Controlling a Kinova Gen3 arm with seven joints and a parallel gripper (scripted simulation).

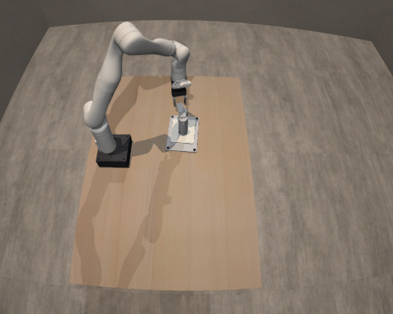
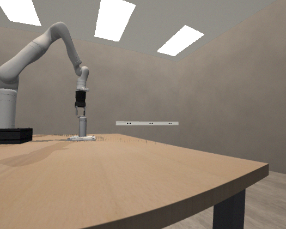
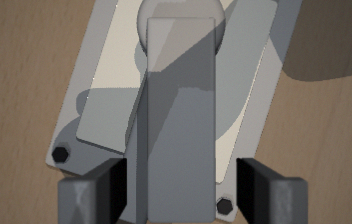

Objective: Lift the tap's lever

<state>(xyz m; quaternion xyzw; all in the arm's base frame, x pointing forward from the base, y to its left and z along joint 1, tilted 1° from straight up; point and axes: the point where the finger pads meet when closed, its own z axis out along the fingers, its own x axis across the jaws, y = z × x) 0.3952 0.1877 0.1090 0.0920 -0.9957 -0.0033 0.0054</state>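
Right now the tap lever is 1 cm ahead of my hand, 3 cm to the right of it and 3 cm below it. The rest, counted from my hand: tap (1 cm ahead, 5 cm to the right, 7 cm below).
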